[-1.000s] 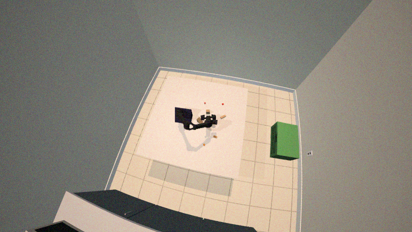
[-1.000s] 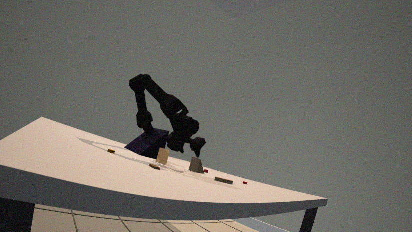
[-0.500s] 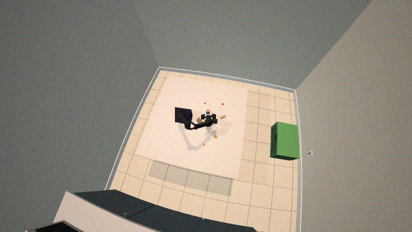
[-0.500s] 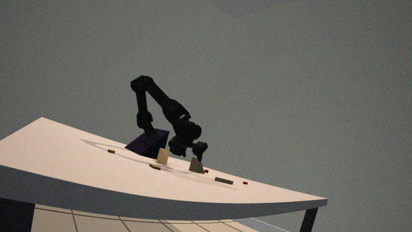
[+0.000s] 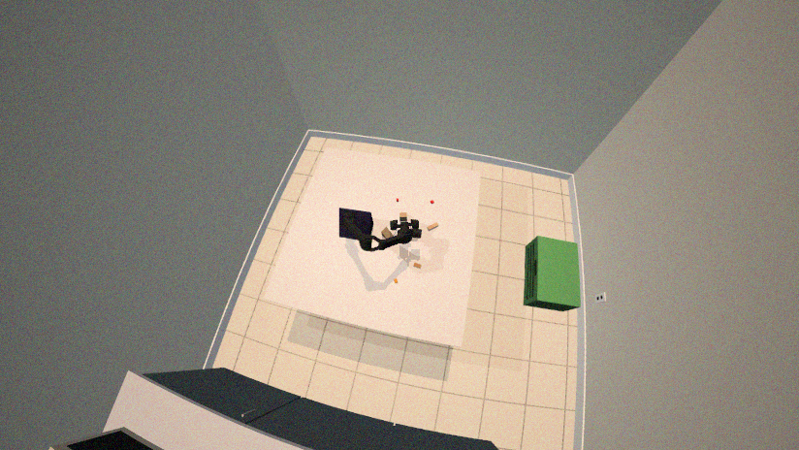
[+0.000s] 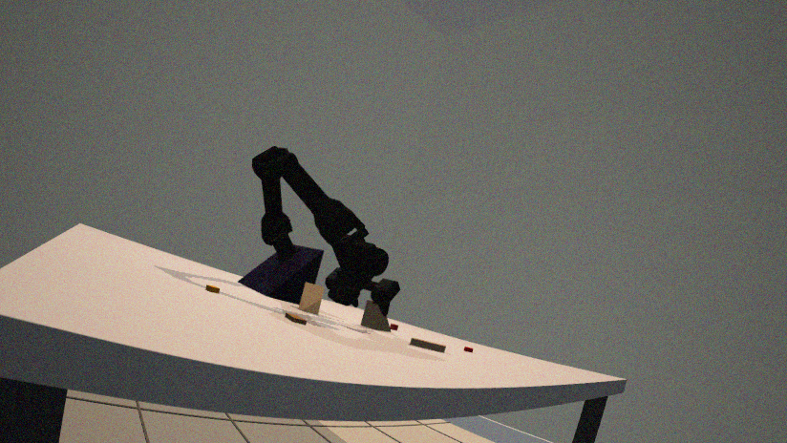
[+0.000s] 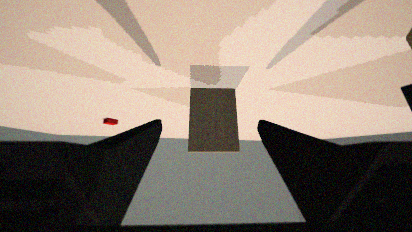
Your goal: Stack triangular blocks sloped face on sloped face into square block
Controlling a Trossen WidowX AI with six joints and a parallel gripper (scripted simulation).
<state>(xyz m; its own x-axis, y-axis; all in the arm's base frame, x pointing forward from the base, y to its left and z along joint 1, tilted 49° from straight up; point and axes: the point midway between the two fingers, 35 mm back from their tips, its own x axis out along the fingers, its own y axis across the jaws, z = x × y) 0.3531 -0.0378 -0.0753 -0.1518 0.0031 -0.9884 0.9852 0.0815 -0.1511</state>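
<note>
My gripper tip is now 3 cm to the right of the triangular block, 3 cm above it and 1 cm past it. From my gripper tip the other things lie so: flat tan block: 20 cm ahead, 4 cm below; small orange piece: 41 cm to the right, 4 cm below.
</note>
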